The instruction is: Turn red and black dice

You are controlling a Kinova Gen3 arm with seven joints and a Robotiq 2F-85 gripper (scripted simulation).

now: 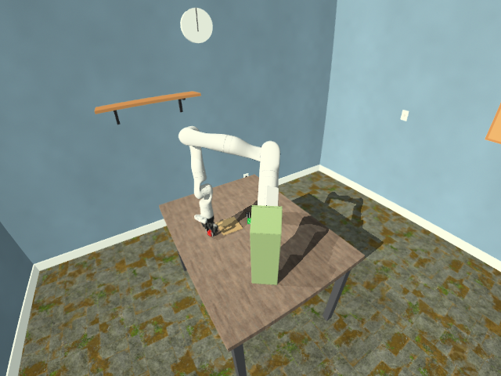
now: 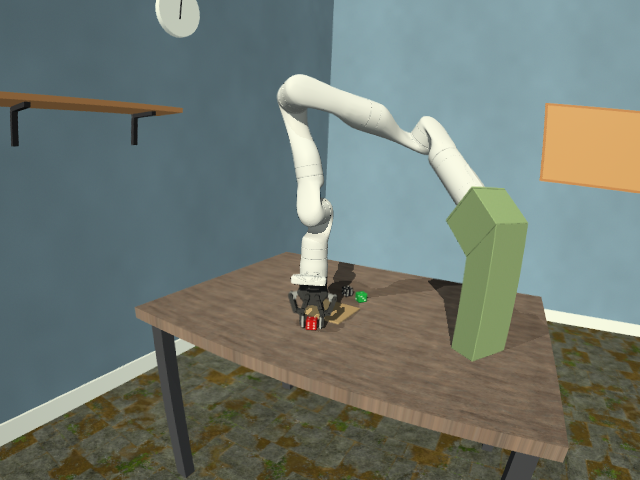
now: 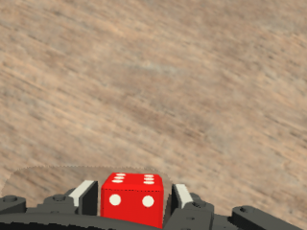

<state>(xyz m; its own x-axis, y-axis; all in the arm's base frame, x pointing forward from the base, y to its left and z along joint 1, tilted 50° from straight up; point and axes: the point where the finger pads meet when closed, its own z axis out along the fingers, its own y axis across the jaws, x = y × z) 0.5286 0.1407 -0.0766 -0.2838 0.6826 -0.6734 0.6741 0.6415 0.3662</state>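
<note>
The red die lies right at my hand. Also, from my hand: black die: 20 mm ahead, 300 mm to the right; tan mat: 10 mm ahead, 140 mm to the right, 20 mm below; green die: 40 mm behind, 270 mm to the right.
</note>
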